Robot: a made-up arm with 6 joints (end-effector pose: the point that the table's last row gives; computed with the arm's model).
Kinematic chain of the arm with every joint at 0, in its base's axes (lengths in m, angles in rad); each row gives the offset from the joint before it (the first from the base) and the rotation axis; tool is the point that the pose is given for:
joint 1: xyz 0 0 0.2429 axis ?
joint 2: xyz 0 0 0 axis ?
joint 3: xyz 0 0 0.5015 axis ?
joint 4: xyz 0 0 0 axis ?
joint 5: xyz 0.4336 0 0 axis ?
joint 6: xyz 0 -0.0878 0 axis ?
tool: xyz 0 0 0
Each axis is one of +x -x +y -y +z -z.
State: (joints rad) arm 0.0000 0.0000 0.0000 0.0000 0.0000 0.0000
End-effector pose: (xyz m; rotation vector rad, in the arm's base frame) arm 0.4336 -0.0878 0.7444 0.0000 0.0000 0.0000
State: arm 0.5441 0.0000 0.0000 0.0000 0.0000 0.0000
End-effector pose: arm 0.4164 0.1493 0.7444 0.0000 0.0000 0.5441
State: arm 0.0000 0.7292 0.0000 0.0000 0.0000 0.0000
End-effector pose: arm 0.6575 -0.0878 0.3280 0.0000 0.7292 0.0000
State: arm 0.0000 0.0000 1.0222 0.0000 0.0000 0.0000
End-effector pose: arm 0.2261 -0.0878 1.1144 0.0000 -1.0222 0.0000
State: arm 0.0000 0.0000 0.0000 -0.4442 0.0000 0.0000
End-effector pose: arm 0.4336 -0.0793 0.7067 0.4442 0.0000 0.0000
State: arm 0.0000 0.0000 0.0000 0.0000 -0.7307 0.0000
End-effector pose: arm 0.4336 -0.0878 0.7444 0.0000 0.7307 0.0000
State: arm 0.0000 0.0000 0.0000 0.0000 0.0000 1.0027
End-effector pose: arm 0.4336 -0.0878 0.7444 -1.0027 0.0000 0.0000
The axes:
joint 1: +z
joint 2: +y
joint 3: -y
joint 4: -x
joint 5: -y
joint 6: -x

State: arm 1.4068 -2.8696 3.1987 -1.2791 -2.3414 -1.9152
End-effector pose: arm 0.0691 0.2632 -0.4148 -0.8418 2.5901 -0.9210
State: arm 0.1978 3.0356 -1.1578 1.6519 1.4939 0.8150
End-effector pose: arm -0.2348 -0.0398 0.0773 1.3665 1.4822 1.2817
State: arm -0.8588 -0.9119 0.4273 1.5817 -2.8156 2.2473
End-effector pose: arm -0.2491 0.2902 0.9921 0.0655 1.9594 -0.1881
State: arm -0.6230 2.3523 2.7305 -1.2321 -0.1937 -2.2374
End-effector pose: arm 0.6242 -0.4844 -0.0272 -2.8512 0.5635 -0.5225
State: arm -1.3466 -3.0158 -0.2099 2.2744 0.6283 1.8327
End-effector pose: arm -0.0545 0.4946 -0.1750 -0.1669 -0.9227 0.8772
